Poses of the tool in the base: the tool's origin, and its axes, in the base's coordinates. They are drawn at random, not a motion.
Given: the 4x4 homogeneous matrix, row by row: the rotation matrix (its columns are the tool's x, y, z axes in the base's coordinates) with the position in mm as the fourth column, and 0 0 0 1 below. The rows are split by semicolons.
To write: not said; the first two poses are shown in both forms.
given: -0.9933 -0.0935 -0.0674 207.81; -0.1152 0.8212 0.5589 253.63; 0.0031 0.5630 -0.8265 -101.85; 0 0 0 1
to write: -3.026 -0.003 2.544 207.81 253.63 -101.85
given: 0.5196 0.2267 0.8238 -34.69; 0.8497 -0.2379 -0.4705 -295.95; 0.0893 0.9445 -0.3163 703.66; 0 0 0 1
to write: 1.022 -0.089 1.894 -34.69 -295.95 703.66
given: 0.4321 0.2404 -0.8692 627.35; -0.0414 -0.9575 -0.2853 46.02; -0.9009 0.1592 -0.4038 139.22; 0 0 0 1
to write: -0.095 1.122 2.766 627.35 46.02 139.22
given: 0.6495 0.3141 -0.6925 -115.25; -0.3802 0.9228 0.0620 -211.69; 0.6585 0.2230 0.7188 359.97; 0 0 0 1
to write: -0.530 -0.719 0.301 -115.25 -211.69 359.97
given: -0.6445 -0.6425 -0.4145 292.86; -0.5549 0.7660 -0.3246 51.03; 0.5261 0.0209 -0.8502 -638.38; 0 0 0 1
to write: -2.431 -0.554 3.117 292.86 51.03 -638.38
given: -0.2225 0.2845 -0.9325 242.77; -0.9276 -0.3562 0.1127 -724.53; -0.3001 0.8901 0.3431 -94.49; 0 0 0 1
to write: -1.806 0.305 1.203 242.77 -724.53 -94.49
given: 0.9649 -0.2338 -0.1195 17.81; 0.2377 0.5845 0.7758 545.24; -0.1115 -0.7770 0.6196 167.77; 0 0 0 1
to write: 0.242 0.112 -0.898 17.81 545.24 167.77
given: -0.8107 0.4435 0.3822 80.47; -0.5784 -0.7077 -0.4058 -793.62; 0.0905 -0.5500 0.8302 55.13; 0 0 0 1
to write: -2.522 -0.091 -0.585 80.47 -793.62 55.13
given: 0.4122 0.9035 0.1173 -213.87; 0.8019 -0.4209 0.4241 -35.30; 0.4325 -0.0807 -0.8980 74.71; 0 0 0 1
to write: 1.096 -0.447 -3.052 -213.87 -35.30 74.71
